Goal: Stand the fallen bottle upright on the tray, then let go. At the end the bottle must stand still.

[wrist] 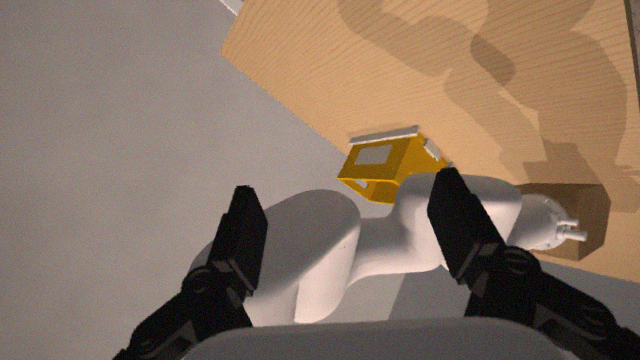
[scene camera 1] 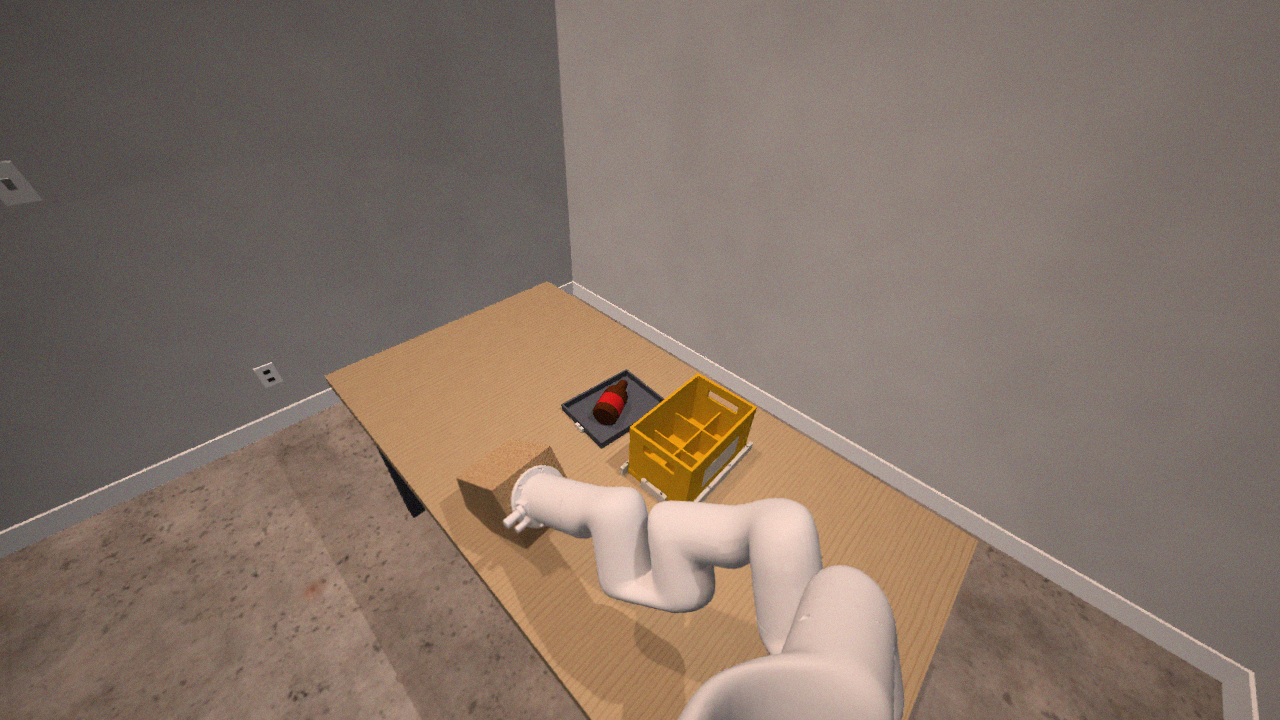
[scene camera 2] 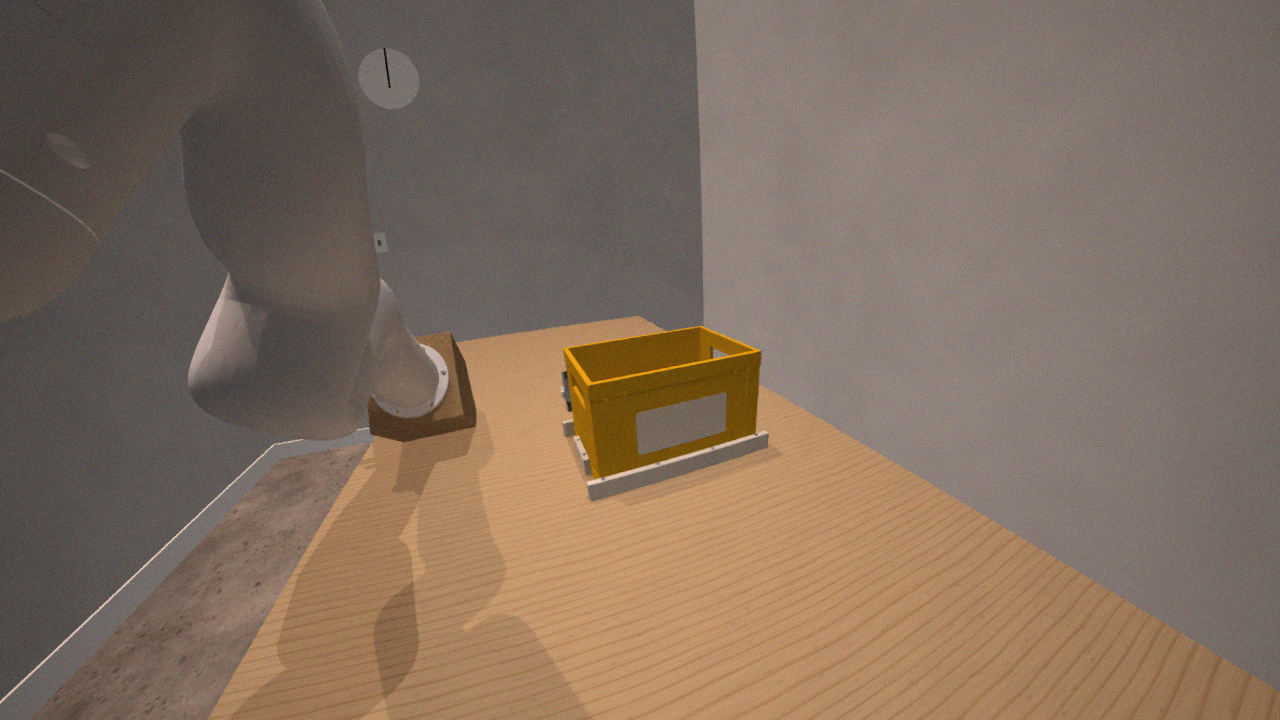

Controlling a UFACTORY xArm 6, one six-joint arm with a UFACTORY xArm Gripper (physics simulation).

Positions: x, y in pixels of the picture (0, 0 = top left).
Scene:
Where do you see a bottle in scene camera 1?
610, 405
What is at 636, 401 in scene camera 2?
A yellow crate.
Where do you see a yellow crate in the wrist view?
384, 164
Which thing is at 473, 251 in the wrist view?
My gripper.

